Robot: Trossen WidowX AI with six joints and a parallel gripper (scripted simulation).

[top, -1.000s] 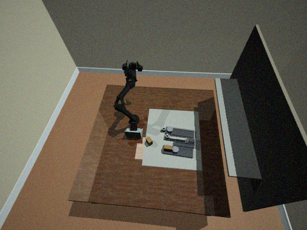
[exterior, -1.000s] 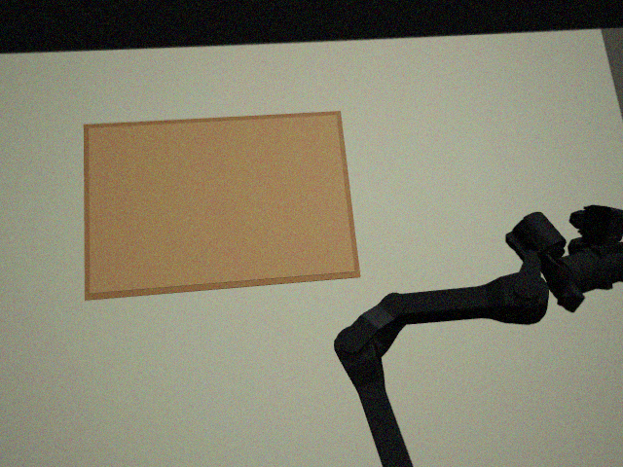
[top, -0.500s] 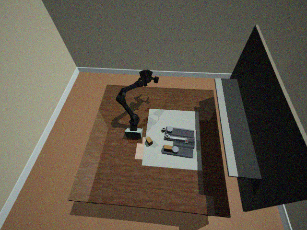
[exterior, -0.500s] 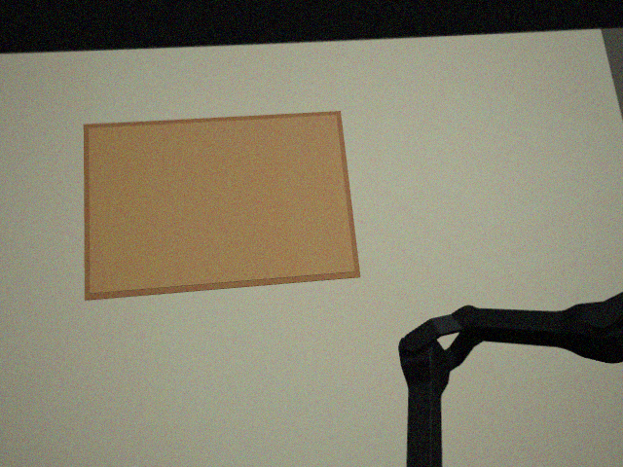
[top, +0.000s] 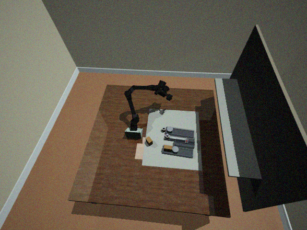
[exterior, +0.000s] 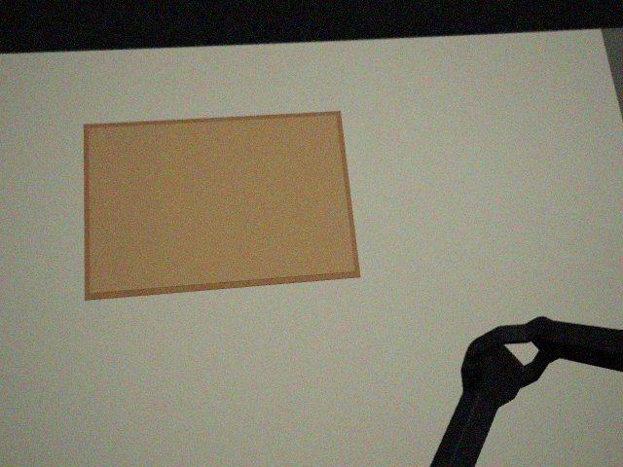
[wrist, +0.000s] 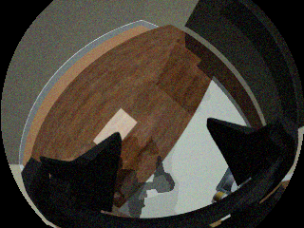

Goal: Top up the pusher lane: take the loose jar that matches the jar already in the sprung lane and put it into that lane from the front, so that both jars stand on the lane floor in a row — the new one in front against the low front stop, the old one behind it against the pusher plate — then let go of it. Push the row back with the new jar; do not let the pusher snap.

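The orange box is 3 cm behind my gripper tip, 54 cm to the right of it and 10 cm below it.
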